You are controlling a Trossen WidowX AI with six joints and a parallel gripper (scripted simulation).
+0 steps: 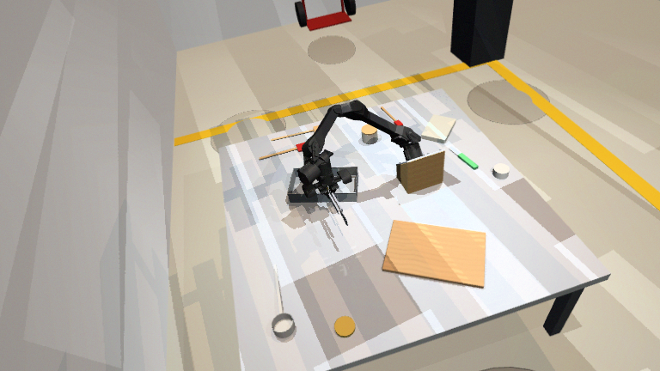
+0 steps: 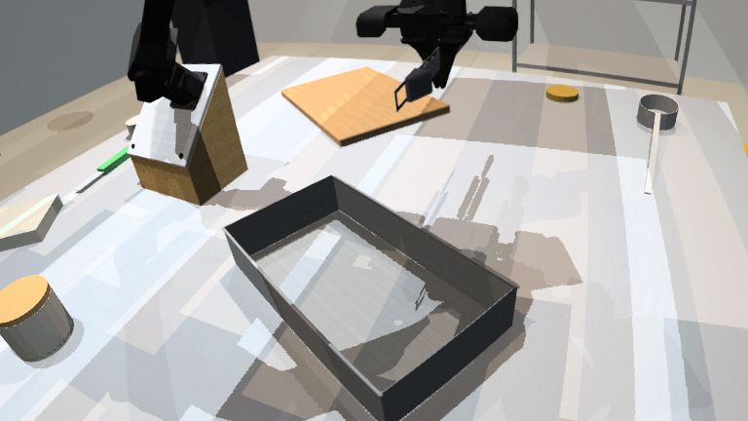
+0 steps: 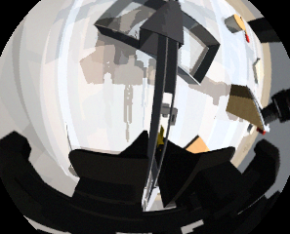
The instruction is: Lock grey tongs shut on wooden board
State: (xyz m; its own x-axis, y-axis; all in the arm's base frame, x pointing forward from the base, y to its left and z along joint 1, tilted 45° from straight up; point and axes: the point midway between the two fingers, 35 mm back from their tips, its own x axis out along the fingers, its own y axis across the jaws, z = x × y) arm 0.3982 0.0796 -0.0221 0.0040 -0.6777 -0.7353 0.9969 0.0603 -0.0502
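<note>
Now: gripper tip 310 mm past the wooden board, 280 mm to the right of it and 150 mm above it. From my gripper tip the other things lie so: green-handled tool (670 mm behind, 150 mm to the right, 150 mm below); yellow disc (100 mm ahead, 440 mm to the left, 150 mm below); roasting tin (20 mm behind, 220 mm to the right, 130 mm below).
</note>
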